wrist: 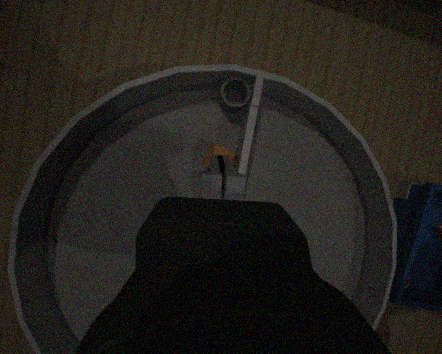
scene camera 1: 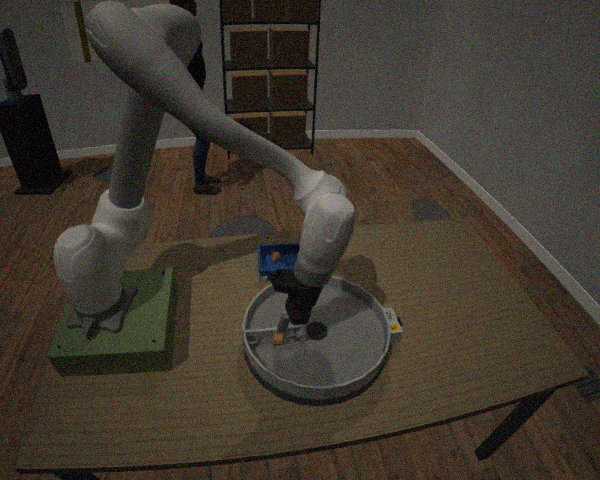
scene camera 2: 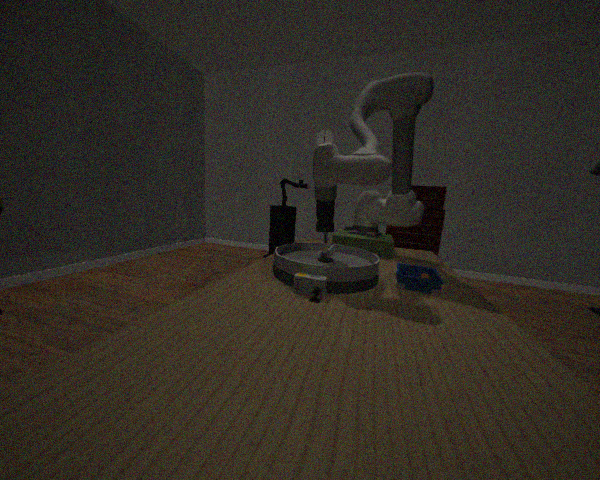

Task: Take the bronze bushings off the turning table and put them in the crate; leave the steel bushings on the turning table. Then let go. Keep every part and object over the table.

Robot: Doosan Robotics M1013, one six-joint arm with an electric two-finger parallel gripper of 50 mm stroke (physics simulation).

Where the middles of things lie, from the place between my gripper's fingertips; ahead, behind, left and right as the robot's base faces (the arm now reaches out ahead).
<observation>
Now: the blue crate (scene camera 2: pixel 408 276) 10 mm behind my hand, 390 mm to the left of it and 90 mm below it.
</observation>
